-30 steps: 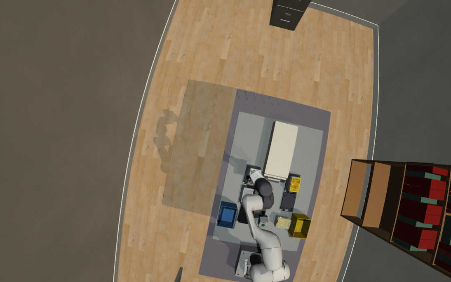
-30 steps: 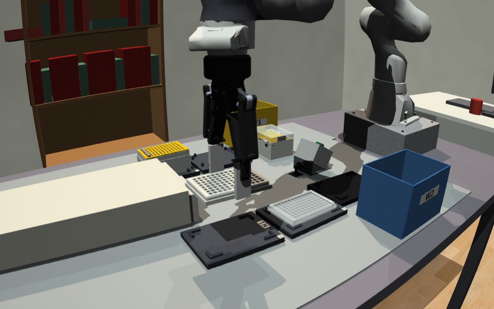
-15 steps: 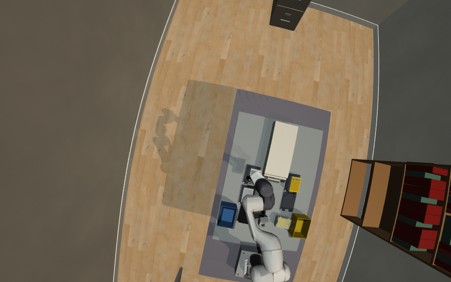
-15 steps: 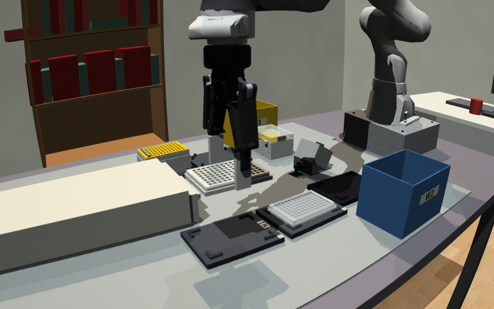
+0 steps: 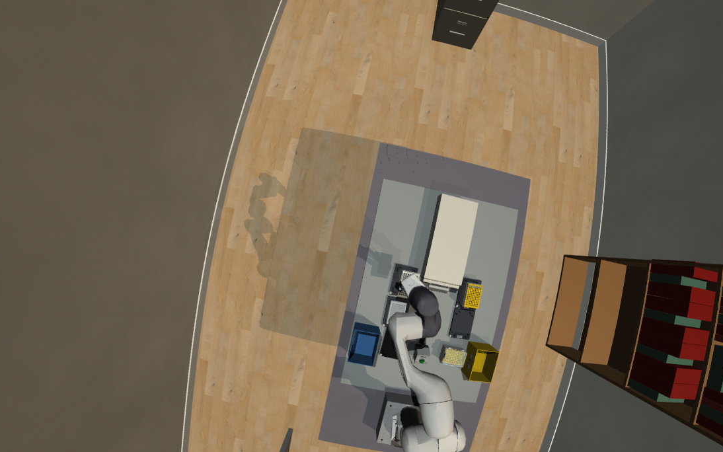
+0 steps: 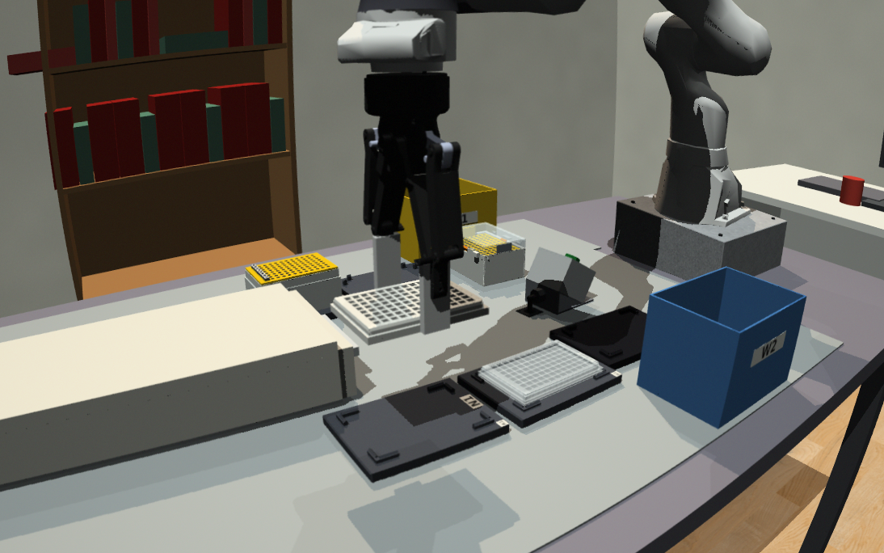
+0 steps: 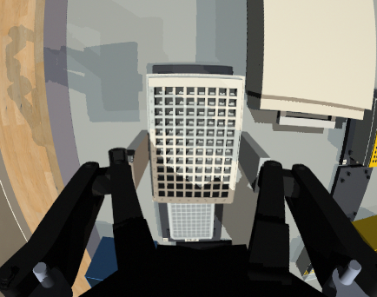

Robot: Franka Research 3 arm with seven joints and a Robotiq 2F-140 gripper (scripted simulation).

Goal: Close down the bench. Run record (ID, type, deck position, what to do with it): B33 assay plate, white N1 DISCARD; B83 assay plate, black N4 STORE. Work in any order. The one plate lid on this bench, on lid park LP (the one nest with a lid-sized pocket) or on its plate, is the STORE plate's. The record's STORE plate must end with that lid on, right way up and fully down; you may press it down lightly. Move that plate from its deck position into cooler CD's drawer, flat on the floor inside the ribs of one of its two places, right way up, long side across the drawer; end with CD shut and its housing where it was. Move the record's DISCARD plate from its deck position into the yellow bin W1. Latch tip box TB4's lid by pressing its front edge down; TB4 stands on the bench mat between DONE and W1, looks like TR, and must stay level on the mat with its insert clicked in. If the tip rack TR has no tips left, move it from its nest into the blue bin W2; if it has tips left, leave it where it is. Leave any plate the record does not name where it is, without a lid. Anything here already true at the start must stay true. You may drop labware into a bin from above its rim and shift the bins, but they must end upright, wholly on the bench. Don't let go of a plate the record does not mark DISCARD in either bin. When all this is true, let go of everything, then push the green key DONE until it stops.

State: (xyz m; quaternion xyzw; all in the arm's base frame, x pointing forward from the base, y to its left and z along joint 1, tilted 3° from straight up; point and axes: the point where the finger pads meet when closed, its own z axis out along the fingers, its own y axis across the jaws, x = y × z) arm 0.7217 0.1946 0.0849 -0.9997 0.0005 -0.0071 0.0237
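The yellow bin W1 is 51 cm to the right of my hand, 35 cm behind it and 13 cm below it. Round my hand: white plate: 2 cm below; then clear plate: 18 cm behind, 15 cm below; then nest N1: 16 cm below.
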